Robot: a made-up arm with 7 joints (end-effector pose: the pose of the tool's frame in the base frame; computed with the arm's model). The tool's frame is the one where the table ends. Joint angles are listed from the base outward.
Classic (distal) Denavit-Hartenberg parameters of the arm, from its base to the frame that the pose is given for. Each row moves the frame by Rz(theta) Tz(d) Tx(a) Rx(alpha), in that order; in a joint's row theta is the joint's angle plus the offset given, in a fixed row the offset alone. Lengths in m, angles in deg.
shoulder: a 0, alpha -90, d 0.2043, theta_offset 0
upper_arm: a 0, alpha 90, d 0, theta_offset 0
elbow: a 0.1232, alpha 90, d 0.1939, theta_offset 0
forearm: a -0.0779, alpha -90, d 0, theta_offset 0
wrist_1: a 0, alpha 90, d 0.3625, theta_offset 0
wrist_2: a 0.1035, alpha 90, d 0, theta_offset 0
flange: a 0, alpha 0, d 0, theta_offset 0
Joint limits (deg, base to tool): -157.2..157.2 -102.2..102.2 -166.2..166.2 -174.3..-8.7 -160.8..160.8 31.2..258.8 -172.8..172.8
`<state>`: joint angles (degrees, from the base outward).
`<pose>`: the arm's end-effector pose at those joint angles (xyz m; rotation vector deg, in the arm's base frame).
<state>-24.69 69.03 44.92 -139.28 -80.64 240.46 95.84</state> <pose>0.2327 0.2169 0.0109 -77.27 21.10 21.24</pose>
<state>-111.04 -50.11 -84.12 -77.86 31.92 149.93 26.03</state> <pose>-0.3469 0.4857 0.4839 -72.33 -59.91 85.93</pose>
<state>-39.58 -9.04 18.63 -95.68 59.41 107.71 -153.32</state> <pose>0.5078 -0.2080 0.5324 67.47 127.53 79.19</pose>
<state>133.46 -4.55 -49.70 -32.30 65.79 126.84 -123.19</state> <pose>0.1204 0.2297 0.8385 32.80 -76.07 -118.75</pose>
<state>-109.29 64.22 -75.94 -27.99 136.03 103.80 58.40</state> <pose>-0.4624 -0.4646 0.4308 14.71 118.51 -80.46</pose>
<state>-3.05 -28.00 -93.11 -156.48 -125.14 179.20 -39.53</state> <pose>0.1076 -0.2956 0.1197 124.64 75.42 8.18</pose>
